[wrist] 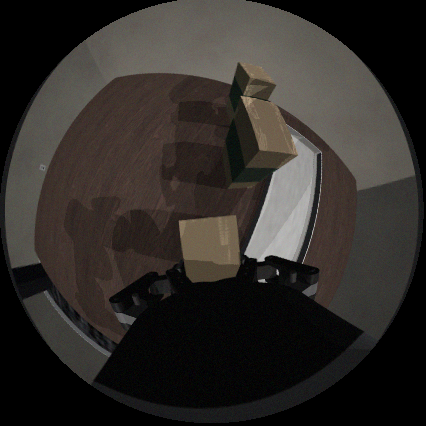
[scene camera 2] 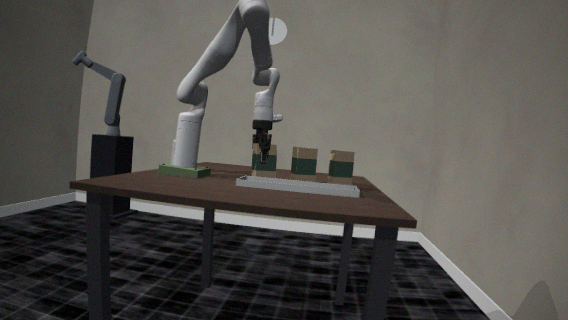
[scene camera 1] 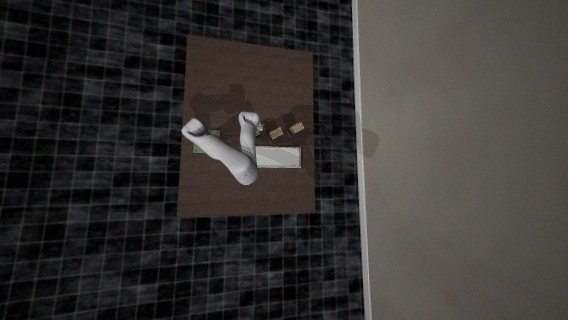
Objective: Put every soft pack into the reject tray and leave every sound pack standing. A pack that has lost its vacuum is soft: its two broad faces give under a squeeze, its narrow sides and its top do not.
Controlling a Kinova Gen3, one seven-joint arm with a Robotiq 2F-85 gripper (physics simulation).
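Places are measured from the arm's base along level axes (x ahead, y left, z up), in metres.
Pixels of known places: gripper, fingertip midpoint: point(scene camera 2: 260, 161); arm's base at its link origin: point(scene camera 2: 184, 166).
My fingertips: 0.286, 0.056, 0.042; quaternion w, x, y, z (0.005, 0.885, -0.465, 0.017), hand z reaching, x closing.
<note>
Ahead of a thing's pixels: the offset from my fingertips to its top centre, as dx, dy, dz. Level surfaces: height alone.
Three upright tan packs with green bands stand in a row behind the reject tray {+0.169, -0.123, -0.051} point(scene camera 1: 280, 158) point(scene camera 2: 300, 186) point(wrist: 286, 210). My gripper point(scene camera 2: 263, 158) point(wrist: 210, 263) points down at the left pack {+0.015, +0.006, +0.068} point(scene camera 1: 258, 133) point(scene camera 2: 271, 164) point(wrist: 210, 242). It is open, part-way narrowed, with one finger on either side of this pack's upper part; finger contact is not clear. The middle pack {+0.165, +0.021, +0.067} point(scene camera 1: 275, 133) point(scene camera 2: 304, 166) point(wrist: 267, 132) and the right pack {+0.304, +0.074, +0.067} point(scene camera 1: 296, 128) point(scene camera 2: 341, 169) point(wrist: 255, 82) stand apart from the gripper. The arm hides part of the tray in scene camera 1.
The arm's green base plate point(scene camera 1: 199, 148) point(scene camera 2: 184, 171) is at the left of the brown table {dz -0.073} point(scene camera 1: 245, 200) point(scene camera 2: 215, 194) point(wrist: 125, 130). The grey tray lies close in front of the packs. A second grey arm point(scene camera 2: 114, 97) stands on a dark pedestal point(scene camera 2: 111, 160) beyond the table.
</note>
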